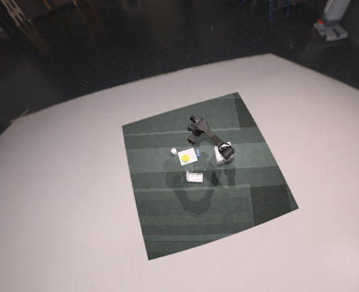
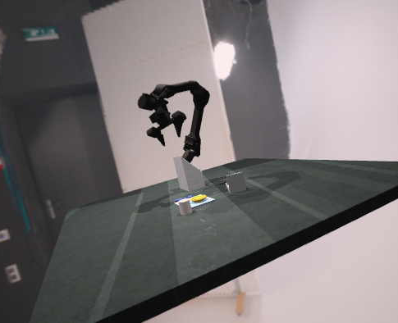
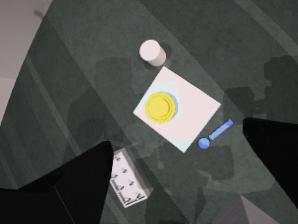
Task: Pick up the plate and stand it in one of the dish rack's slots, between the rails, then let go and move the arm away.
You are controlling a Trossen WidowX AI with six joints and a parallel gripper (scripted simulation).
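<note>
Now: the yellow plate 8 cm ahead of my gripper tip, 4 cm to the left of it and 26 cm below it. From my gripper tip the other things lie so: blue utensil (4 cm behind, 2 cm to the left, 27 cm below); placemat (6 cm ahead, 2 cm to the left, 27 cm below); white cup (16 cm ahead, 5 cm to the right, 25 cm below).
</note>
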